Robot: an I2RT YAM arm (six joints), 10 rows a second.
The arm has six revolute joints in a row. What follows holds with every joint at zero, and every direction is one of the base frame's. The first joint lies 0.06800 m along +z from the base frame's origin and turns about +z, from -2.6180 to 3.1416 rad. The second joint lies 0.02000 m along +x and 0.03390 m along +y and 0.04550 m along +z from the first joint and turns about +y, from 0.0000 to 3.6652 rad. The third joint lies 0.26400 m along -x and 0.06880 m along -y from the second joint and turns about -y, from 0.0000 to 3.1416 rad. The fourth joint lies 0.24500 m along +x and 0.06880 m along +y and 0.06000 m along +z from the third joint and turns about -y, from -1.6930 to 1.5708 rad. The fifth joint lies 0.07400 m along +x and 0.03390 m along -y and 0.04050 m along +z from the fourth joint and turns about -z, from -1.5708 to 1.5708 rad. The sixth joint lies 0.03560 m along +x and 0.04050 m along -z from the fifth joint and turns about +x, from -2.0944 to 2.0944 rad. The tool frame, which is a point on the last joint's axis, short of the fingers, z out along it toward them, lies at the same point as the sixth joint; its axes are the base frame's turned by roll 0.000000, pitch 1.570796 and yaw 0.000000 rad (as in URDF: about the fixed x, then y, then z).
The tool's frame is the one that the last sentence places.
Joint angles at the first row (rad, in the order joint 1, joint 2, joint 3, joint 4, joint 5, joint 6):
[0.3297, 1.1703, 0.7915, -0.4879, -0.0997, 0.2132]
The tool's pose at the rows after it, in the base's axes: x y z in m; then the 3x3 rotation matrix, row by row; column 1 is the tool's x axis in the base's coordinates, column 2 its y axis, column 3 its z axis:
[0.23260, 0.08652, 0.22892], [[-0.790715, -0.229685, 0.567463], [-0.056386, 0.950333, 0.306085], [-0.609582, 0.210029, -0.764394]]
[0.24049, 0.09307, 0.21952], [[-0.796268, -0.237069, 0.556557], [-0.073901, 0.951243, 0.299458], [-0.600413, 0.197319, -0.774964]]
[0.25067, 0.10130, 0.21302], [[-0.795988, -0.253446, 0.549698], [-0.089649, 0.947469, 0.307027], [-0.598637, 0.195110, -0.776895]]
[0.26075, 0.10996, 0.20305], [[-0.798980, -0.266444, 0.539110], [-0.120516, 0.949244, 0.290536], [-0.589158, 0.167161, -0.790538]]
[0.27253, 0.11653, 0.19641], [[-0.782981, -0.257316, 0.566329], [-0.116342, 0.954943, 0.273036], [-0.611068, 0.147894, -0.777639]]
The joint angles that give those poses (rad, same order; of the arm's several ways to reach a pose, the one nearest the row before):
[0.3421, 1.2254, 0.7900, -0.4404, -0.0982, 0.2148]
[0.3574, 1.2808, 0.7931, -0.4035, -0.0859, 0.2117]
[0.3728, 1.3421, 0.8114, -0.3636, -0.0859, 0.2087]
[0.3911, 1.4126, 0.8313, -0.3329, -0.0631, 0.1948]
[0.4004, 1.4710, 0.8467, -0.2672, -0.0307, 0.1994]

